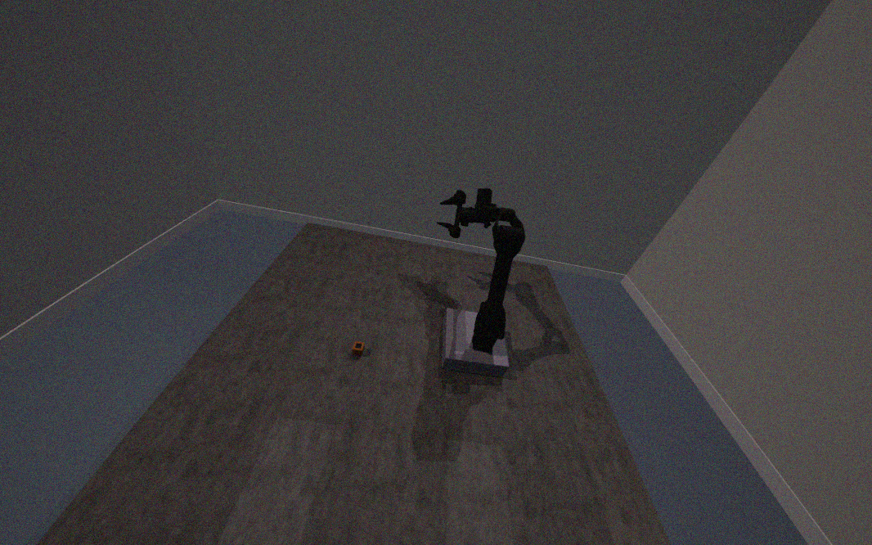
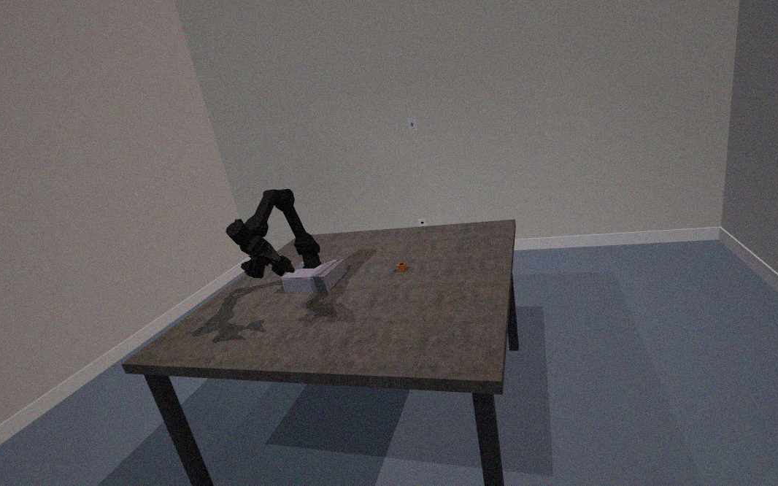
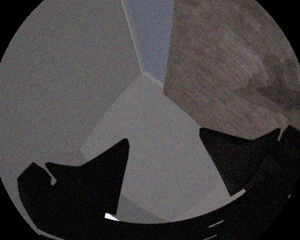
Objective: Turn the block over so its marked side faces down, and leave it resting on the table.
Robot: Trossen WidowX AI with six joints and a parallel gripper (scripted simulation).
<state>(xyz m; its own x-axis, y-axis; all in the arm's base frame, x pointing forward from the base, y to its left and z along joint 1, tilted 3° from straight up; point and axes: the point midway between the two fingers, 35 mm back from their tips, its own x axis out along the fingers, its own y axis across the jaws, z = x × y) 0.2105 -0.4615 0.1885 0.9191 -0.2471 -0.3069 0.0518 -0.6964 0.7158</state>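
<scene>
My gripper tip is now 150 mm short of the orange block, 550 mm to the right of it and 250 mm above it.
</scene>
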